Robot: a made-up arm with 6 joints. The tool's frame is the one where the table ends. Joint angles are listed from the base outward.
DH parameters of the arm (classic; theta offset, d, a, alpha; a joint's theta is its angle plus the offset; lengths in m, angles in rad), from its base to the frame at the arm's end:
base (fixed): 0 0.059 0 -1.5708
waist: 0 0.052 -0.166 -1.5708
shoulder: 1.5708 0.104 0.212 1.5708
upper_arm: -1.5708 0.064 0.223 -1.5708
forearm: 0 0.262 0.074 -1.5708
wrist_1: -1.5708 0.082 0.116 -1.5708
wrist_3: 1.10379 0 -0.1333 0
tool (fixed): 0.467 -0.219 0 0
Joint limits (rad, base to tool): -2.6..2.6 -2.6..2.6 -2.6..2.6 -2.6..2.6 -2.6..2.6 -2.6..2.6
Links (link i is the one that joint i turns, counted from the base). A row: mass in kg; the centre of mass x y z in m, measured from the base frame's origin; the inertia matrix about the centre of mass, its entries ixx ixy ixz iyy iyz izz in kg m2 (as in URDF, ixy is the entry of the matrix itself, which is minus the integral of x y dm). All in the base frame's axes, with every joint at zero. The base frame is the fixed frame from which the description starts. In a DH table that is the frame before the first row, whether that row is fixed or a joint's. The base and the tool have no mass.
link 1: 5.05; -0.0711 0.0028 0.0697; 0.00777 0.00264 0 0.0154 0 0.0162
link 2: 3.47; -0.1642 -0.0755 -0.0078; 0.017 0 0 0.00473 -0.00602 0.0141
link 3: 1.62; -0.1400 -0.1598 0.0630; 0.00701 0 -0.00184 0.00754 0 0.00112
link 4: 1.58; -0.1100 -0.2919 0.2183; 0.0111 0 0 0.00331 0.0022 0.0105
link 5: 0.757; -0.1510 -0.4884 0.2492; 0.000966 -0.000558 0 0.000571 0 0.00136
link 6: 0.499; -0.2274 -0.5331 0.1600; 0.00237 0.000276 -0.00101 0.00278 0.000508 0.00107
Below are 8 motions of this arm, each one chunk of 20 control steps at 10 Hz.
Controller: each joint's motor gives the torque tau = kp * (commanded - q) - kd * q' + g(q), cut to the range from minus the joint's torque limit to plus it. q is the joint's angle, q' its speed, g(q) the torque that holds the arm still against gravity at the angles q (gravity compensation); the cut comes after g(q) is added. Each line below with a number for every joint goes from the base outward.
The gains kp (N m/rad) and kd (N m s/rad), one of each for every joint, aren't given. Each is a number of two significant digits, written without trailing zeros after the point. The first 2 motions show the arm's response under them.
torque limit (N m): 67 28 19 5.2 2.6 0.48
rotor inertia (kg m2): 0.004 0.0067 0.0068 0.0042 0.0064 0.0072
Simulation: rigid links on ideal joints. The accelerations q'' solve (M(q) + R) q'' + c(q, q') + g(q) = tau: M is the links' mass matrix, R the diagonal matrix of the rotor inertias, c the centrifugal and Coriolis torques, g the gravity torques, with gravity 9.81 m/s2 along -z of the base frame. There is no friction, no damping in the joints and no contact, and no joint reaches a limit. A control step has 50 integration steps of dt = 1/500 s. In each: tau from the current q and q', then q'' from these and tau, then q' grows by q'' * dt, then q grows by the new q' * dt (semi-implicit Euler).
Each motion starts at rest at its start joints. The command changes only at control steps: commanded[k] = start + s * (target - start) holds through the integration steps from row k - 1 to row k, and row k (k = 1, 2, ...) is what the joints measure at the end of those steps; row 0 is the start. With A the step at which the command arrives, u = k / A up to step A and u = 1 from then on. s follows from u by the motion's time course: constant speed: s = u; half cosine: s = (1 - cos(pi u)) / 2; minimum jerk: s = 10 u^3 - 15 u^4 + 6 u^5; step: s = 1 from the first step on.
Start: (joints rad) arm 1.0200 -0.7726 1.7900 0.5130 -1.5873 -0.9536
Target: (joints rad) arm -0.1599 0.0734 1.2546 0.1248 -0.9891 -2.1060
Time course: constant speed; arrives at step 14
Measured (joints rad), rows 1 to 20:
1: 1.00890 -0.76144 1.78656 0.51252 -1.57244 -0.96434
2: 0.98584 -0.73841 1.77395 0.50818 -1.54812 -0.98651
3: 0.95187 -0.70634 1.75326 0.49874 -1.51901 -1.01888
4: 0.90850 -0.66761 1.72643 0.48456 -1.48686 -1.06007
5: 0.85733 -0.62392 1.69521 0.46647 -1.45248 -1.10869
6: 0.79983 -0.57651 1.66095 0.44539 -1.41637 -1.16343
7: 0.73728 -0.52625 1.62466 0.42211 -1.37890 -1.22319
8: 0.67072 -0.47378 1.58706 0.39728 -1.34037 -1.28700
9: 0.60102 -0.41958 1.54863 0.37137 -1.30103 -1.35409
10: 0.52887 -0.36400 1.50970 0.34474 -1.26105 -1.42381
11: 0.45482 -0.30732 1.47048 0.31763 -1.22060 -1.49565
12: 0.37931 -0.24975 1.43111 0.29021 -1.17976 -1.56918
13: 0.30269 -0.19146 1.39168 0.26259 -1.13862 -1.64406
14: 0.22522 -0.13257 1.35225 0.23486 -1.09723 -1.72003
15: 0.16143 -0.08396 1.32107 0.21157 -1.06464 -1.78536
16: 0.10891 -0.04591 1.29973 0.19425 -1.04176 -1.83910
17: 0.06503 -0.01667 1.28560 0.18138 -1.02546 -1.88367
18: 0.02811 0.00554 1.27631 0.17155 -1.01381 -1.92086
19: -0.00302 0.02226 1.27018 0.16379 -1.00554 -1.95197
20: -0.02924 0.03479 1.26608 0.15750 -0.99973 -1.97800
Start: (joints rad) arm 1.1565 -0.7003 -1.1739 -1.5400 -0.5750 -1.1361
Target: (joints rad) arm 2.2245 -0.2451 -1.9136 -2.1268 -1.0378 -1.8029
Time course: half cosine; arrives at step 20
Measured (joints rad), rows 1 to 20:
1: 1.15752 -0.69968 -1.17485 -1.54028 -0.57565 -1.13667
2: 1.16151 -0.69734 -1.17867 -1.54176 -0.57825 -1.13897
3: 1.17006 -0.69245 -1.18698 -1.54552 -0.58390 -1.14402
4: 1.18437 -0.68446 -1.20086 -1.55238 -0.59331 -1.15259
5: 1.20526 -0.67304 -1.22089 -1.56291 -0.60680 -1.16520
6: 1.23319 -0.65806 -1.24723 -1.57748 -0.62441 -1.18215
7: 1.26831 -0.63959 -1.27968 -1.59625 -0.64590 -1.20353
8: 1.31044 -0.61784 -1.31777 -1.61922 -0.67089 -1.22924
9: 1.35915 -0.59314 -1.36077 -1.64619 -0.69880 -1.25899
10: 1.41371 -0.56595 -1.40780 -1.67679 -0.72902 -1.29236
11: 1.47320 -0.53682 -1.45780 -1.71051 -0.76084 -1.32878
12: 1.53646 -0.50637 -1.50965 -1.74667 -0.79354 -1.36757
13: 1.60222 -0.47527 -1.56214 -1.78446 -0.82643 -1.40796
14: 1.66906 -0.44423 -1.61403 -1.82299 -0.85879 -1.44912
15: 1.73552 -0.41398 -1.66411 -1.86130 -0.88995 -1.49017
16: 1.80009 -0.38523 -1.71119 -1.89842 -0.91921 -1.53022
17: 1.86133 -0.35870 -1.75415 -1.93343 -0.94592 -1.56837
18: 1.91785 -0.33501 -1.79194 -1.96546 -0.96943 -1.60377
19: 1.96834 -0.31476 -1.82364 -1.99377 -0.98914 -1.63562
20: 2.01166 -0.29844 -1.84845 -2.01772 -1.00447 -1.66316
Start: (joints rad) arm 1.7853 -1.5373 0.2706 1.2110 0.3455 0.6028
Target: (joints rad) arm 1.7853 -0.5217 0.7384 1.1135 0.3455 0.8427
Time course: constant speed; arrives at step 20
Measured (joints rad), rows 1 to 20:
1: 1.78398 -1.53025 0.27450 1.21076 0.33788 0.60467
2: 1.78277 -1.51338 0.28343 1.21012 0.33112 0.60793
3: 1.78203 -1.48801 0.29668 1.20858 0.32779 0.61275
4: 1.78171 -1.45602 0.31316 1.20610 0.32734 0.61904
5: 1.78168 -1.41904 0.33192 1.20280 0.32870 0.62654
6: 1.78182 -1.37838 0.35225 1.19887 0.33097 0.63501
7: 1.78205 -1.33501 0.37361 1.19446 0.33356 0.64424
8: 1.78231 -1.28965 0.39565 1.18969 0.33612 0.65405
9: 1.78256 -1.24283 0.41815 1.18467 0.33848 0.66431
10: 1.78279 -1.19495 0.44093 1.17946 0.34056 0.67492
11: 1.78299 -1.14627 0.46389 1.17414 0.34234 0.68581
12: 1.78316 -1.09702 0.48697 1.16873 0.34385 0.69691
13: 1.78330 -1.04735 0.51012 1.16327 0.34510 0.70818
14: 1.78340 -0.99737 0.53331 1.15779 0.34615 0.71958
15: 1.78349 -0.94716 0.55653 1.15229 0.34701 0.73109
16: 1.78356 -0.89678 0.57976 1.14679 0.34774 0.74268
17: 1.78361 -0.84628 0.60301 1.14130 0.34834 0.75434
18: 1.78366 -0.79569 0.62626 1.13583 0.34885 0.76606
19: 1.78370 -0.74504 0.64951 1.13038 0.34929 0.77782
20: 1.78374 -0.69434 0.67276 1.12494 0.34966 0.78961

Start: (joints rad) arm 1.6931 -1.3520 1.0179 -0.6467 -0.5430 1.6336
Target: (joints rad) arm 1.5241 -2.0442 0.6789 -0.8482 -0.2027 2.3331
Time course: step
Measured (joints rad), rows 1 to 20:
1: 1.69645 -1.43578 0.96660 -0.57779 -0.51639 1.69855
2: 1.67461 -1.56659 0.90444 -0.59844 -0.43242 1.80484
3: 1.64518 -1.68569 0.84457 -0.65940 -0.33284 1.89367
4: 1.61689 -1.78145 0.79314 -0.72076 -0.25311 1.96615
5: 1.59335 -1.85464 0.75290 -0.77004 -0.20101 2.02663
6: 1.57531 -1.90894 0.72396 -0.80569 -0.17241 2.07772
7: 1.56217 -1.94838 0.70464 -0.82970 -0.16036 2.12093
8: 1.55282 -1.97660 0.69257 -0.84486 -0.15852 2.15732
9: 1.54619 -1.99656 0.68548 -0.85375 -0.16215 2.18777
10: 1.54144 -2.01060 0.68155 -0.85843 -0.16814 2.21312
11: 1.53794 -2.02045 0.67952 -0.86043 -0.17462 2.23413
12: 1.53530 -2.02735 0.67856 -0.86080 -0.18062 2.25149
13: 1.53326 -2.03221 0.67817 -0.86026 -0.18575 2.26581
14: 1.53164 -2.03563 0.67808 -0.85925 -0.18992 2.27761
15: 1.53033 -2.03806 0.67812 -0.85804 -0.19318 2.28733
16: 1.52926 -2.03979 0.67821 -0.85680 -0.19568 2.29533
17: 1.52838 -2.04102 0.67832 -0.85562 -0.19757 2.30192
18: 1.52765 -2.04190 0.67841 -0.85454 -0.19897 2.30736
19: 1.52705 -2.04253 0.67850 -0.85358 -0.19999 2.31183
20: 1.52654 -2.04299 0.67857 -0.85274 -0.20075 2.31553

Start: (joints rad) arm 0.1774 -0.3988 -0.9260 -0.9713 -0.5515 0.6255
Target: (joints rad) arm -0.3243 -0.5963 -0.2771 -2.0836 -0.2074 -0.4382
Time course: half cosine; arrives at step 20
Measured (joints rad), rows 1 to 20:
1: 0.17687 -0.39908 -0.92529 -0.97240 -0.55107 0.62452
2: 0.17485 -0.40014 -0.92229 -0.97667 -0.54932 0.62063
3: 0.17061 -0.40231 -0.91551 -0.98581 -0.54542 0.61220
4: 0.16362 -0.40584 -0.90389 -1.00106 -0.53881 0.59805
5: 0.15351 -0.41084 -0.88686 -1.02325 -0.52918 0.57738
6: 0.14008 -0.41737 -0.86422 -1.05286 -0.51648 0.54972
7: 0.12328 -0.42539 -0.83611 -1.08999 -0.50085 0.51494
8: 0.10319 -0.43481 -0.80292 -1.13439 -0.48255 0.47319
9: 0.08005 -0.44547 -0.76527 -1.18556 -0.46196 0.42496
10: 0.05419 -0.45717 -0.72393 -1.24273 -0.43951 0.37097
11: 0.02609 -0.46966 -0.67981 -1.30491 -0.41569 0.31218
12: -0.00371 -0.48269 -0.63391 -1.37097 -0.39101 0.24974
13: -0.03457 -0.49596 -0.58729 -1.43965 -0.36602 0.18490
14: -0.06582 -0.50918 -0.54108 -1.50959 -0.34124 0.11903
15: -0.09675 -0.52207 -0.49638 -1.57936 -0.31724 0.05353
16: -0.12666 -0.53433 -0.45428 -1.64750 -0.29455 -0.01020
17: -0.15488 -0.54569 -0.41583 -1.71250 -0.27373 -0.07076
18: -0.18075 -0.55588 -0.38198 -1.77286 -0.25530 -0.12680
19: -0.20369 -0.56465 -0.35357 -1.82715 -0.23976 -0.17705
20: -0.22320 -0.57180 -0.33129 -1.87401 -0.22756 -0.22037

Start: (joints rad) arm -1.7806 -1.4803 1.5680 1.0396 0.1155 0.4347
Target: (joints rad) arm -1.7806 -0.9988 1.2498 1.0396 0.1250 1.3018
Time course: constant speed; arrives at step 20
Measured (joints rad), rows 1 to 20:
1: -1.77980 -1.47675 1.56501 1.04071 0.11277 0.44036
2: -1.77892 -1.46839 1.55891 1.04246 0.11030 0.45218
3: -1.77826 -1.45609 1.55015 1.04388 0.10911 0.46936
4: -1.77793 -1.44078 1.53927 1.04467 0.10904 0.49108
5: -1.77791 -1.42323 1.52680 1.04486 0.10971 0.51659
6: -1.77811 -1.40400 1.51318 1.04459 0.11082 0.54523
7: -1.77846 -1.38354 1.49875 1.04402 0.11212 0.57646
8: -1.77888 -1.36215 1.48378 1.04328 0.11346 0.60982
9: -1.77933 -1.34007 1.46845 1.04248 0.11476 0.64494
10: -1.77976 -1.31749 1.45290 1.04169 0.11596 0.68150
11: -1.78016 -1.29451 1.43720 1.04096 0.11705 0.71924
12: -1.78051 -1.27126 1.42143 1.04031 0.11803 0.75796
13: -1.78081 -1.24779 1.40561 1.03974 0.11892 0.79749
14: -1.78106 -1.22417 1.38975 1.03926 0.11972 0.83769
15: -1.78126 -1.20042 1.37389 1.03886 0.12045 0.87844
16: -1.78143 -1.17659 1.35801 1.03853 0.12113 0.91964
17: -1.78157 -1.15270 1.34213 1.03825 0.12176 0.96122
18: -1.78168 -1.12875 1.32625 1.03803 0.12236 1.00311
19: -1.78176 -1.10477 1.31036 1.03784 0.12293 1.04525
20: -1.78183 -1.08077 1.29447 1.03769 0.12348 1.08762

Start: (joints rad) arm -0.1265 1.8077 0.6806 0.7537 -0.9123 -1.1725
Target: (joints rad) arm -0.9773 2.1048 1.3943 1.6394 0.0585 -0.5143
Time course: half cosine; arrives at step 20
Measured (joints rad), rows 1 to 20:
1: -0.12654 1.80793 0.68124 0.75417 -0.91113 -1.17215
2: -0.12708 1.80899 0.68388 0.75618 -0.90626 -1.17061
3: -0.12910 1.81151 0.68991 0.76097 -0.89541 -1.16687
4: -0.13386 1.81598 0.70051 0.76969 -0.87697 -1.16008
5: -0.14261 1.82270 0.71653 0.78329 -0.85000 -1.14955
6: -0.15645 1.83181 0.73850 0.80250 -0.81410 -1.13483
7: -0.17619 1.84328 0.76660 0.82771 -0.76939 -1.11567
8: -0.20237 1.85697 0.80068 0.85902 -0.71643 -1.09204
9: -0.23516 1.87267 0.84027 0.89626 -0.65621 -1.06411
10: -0.27446 1.89005 0.88465 0.93896 -0.59011 -1.03218
11: -0.31984 1.90877 0.93290 0.98646 -0.51982 -0.99673
12: -0.37065 1.92842 0.98392 1.03793 -0.44721 -0.95832
13: -0.42595 1.94859 1.03652 1.09239 -0.37427 -0.91764
14: -0.48464 1.96885 1.08944 1.14875 -0.30294 -0.87547
15: -0.54539 1.98877 1.14139 1.20583 -0.23504 -0.83266
16: -0.60674 2.00792 1.19107 1.26239 -0.17220 -0.79018
17: -0.66714 2.02588 1.23724 1.31713 -0.11579 -0.74901
18: -0.72498 2.04224 1.27871 1.36869 -0.06696 -0.71018
19: -0.77869 2.05660 1.31440 1.41575 -0.02667 -0.67467
20: -0.82678 2.06859 1.34337 1.45701 0.00429 -0.64342

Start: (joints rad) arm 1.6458 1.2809 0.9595 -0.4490 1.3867 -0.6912
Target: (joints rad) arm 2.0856 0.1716 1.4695 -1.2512 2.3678 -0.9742
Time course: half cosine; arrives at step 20
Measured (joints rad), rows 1 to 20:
1: 1.64615 1.28005 0.96034 -0.44764 1.38800 -0.69128
2: 1.64755 1.27634 0.96352 -0.44385 1.39299 -0.69181
3: 1.65059 1.26754 0.97011 -0.43904 1.40373 -0.69334
4: 1.65580 1.25176 0.98073 -0.43572 1.42177 -0.69628
5: 1.66360 1.22767 0.99565 -0.43646 1.44809 -0.70084
6: 1.67434 1.19450 1.01484 -0.44339 1.48310 -0.70713
7: 1.68828 1.15206 1.03800 -0.45805 1.52669 -0.71510
8: 1.70563 1.10065 1.06458 -0.48132 1.57836 -0.72464
9: 1.72644 1.04099 1.09387 -0.51348 1.63723 -0.73557
10: 1.75060 0.97417 1.12505 -0.55421 1.70220 -0.74768
11: 1.77779 0.90158 1.15722 -0.60269 1.77190 -0.76072
12: 1.80737 0.82485 1.18960 -0.65763 1.84474 -0.77445
13: 1.83840 0.74580 1.22155 -0.71741 1.91889 -0.78870
14: 1.86967 0.66641 1.25269 -0.78020 1.99224 -0.80335
15: 1.89978 0.58869 1.28287 -0.84419 2.06248 -0.81839
16: 1.92748 0.51464 1.31204 -0.90778 2.12731 -0.83386
17: 1.95182 0.44610 1.34004 -0.96960 2.18468 -0.84975
18: 1.97235 0.38475 1.36638 -1.02850 2.23303 -0.86588
19: 1.98902 0.33204 1.39023 -1.08336 2.27142 -0.88189
20: 2.00199 0.28924 1.41055 -1.13296 2.29936 -0.89720

